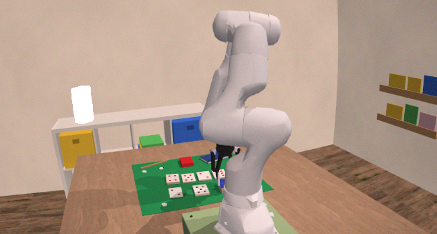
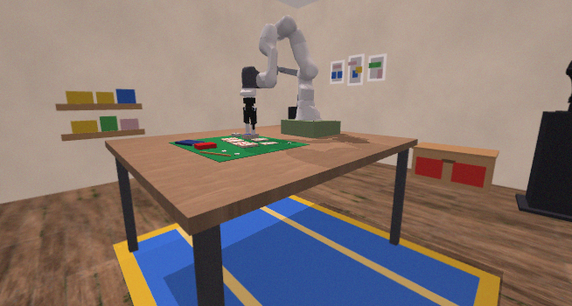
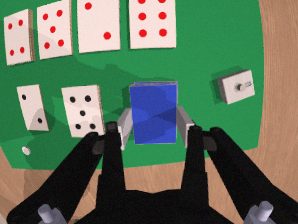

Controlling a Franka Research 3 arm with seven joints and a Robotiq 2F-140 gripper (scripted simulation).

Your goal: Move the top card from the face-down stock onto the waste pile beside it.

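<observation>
My hand is 50 mm short of the black-pip card, 230 mm to the right of it and 50 mm above it. From my hand the other things lie so: red block 350 mm ahead, 80 mm to the left, 40 mm below; grey block 10 mm ahead, 130 mm to the right, 40 mm below; green mat 170 mm ahead, 90 mm to the left, 70 mm below.
</observation>
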